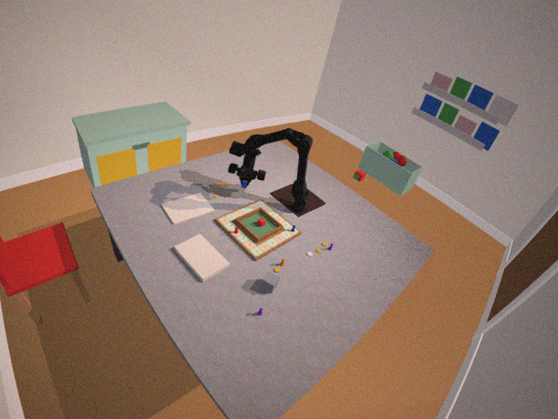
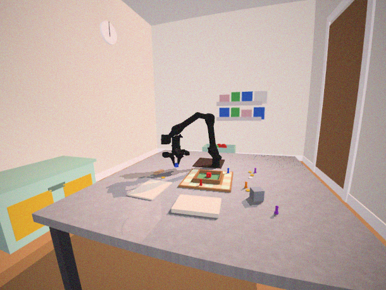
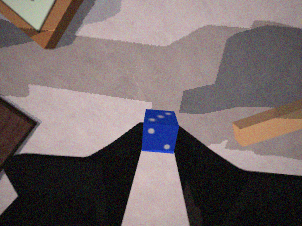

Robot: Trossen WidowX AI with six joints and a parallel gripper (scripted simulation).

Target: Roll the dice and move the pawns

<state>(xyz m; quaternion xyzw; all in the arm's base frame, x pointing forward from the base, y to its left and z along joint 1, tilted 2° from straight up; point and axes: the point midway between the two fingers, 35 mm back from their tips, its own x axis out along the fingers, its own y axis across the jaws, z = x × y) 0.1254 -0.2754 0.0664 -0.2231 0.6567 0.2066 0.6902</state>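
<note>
Right now my gripper tip is 25 cm short of the red pawn, 21 cm to the right of it and 1 cm above it. Round my gripper tip: wooden block 7 cm ahead, 10 cm to the right, 3 cm below; green tray 14 cm ahead, 24 cm to the left, 3 cm below; blue pawn 4 cm ahead, 36 cm to the left, 1 cm below.
</note>
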